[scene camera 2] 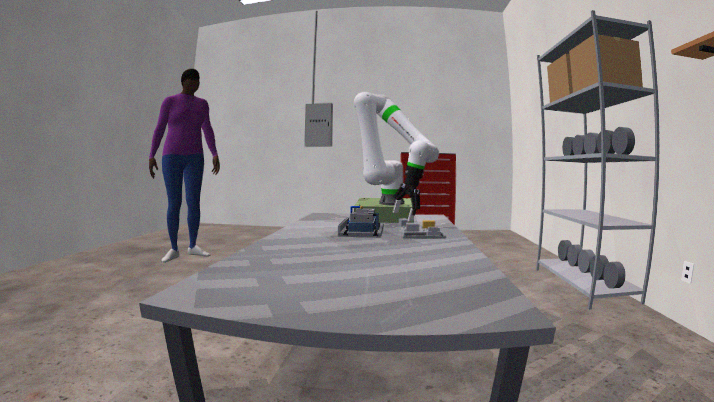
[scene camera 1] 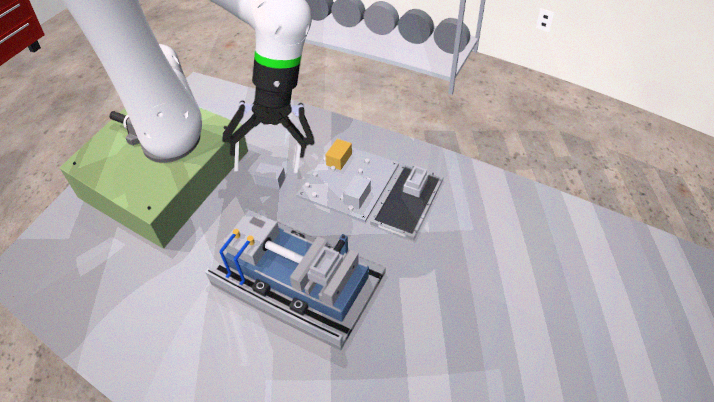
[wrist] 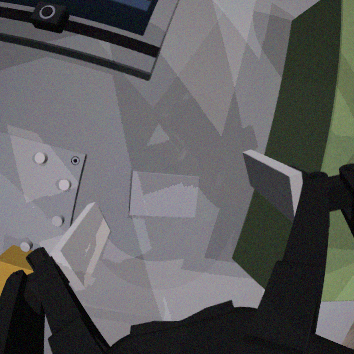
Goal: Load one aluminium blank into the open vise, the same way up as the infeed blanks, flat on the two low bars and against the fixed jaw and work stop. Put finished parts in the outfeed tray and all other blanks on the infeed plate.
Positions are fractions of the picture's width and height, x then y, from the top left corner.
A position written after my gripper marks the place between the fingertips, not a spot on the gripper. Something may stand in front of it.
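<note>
Scene camera 1 gives you my gripper (scene camera 1: 0.37, 0.42), which is open with nothing in it, and an infeed plate (scene camera 1: 0.46, 0.46). In the wrist view you'd see the gripper (wrist: 0.49, 0.55) again, and the plate (wrist: 0.11, 0.56) as well.
</note>
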